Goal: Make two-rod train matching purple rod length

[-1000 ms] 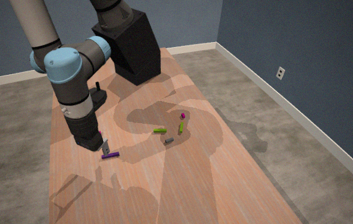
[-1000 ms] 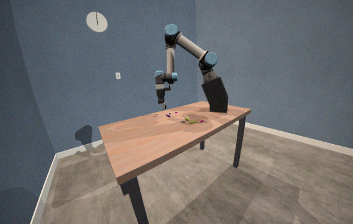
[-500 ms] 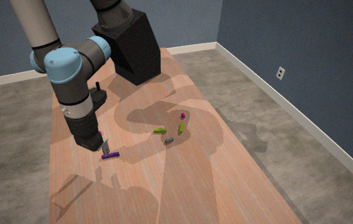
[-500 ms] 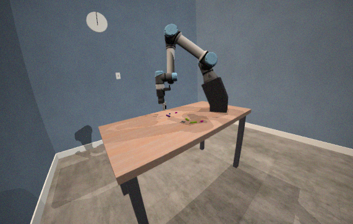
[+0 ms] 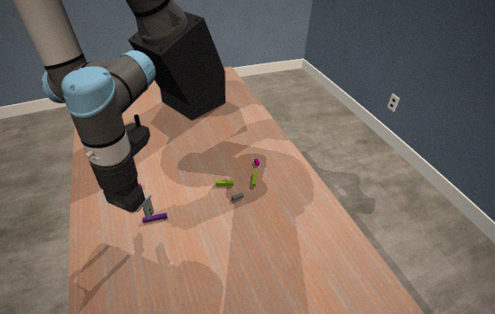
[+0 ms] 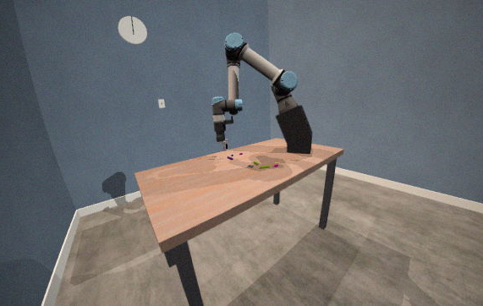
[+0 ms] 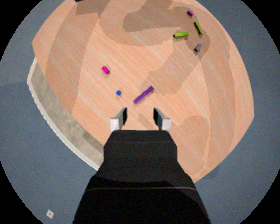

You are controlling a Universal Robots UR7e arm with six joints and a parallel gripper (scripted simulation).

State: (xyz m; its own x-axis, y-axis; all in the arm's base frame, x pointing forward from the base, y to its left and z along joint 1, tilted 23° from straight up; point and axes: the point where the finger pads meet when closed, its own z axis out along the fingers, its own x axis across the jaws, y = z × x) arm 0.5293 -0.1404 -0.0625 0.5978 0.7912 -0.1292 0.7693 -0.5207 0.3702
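My gripper is now 6 cm past the blue rod, 2 cm to the left of it and 8 cm above it. Also, from my hand: purple rod: 2 cm behind, 2 cm to the left, 8 cm below; then grey rod: 4 cm behind, 24 cm to the left, 8 cm below.
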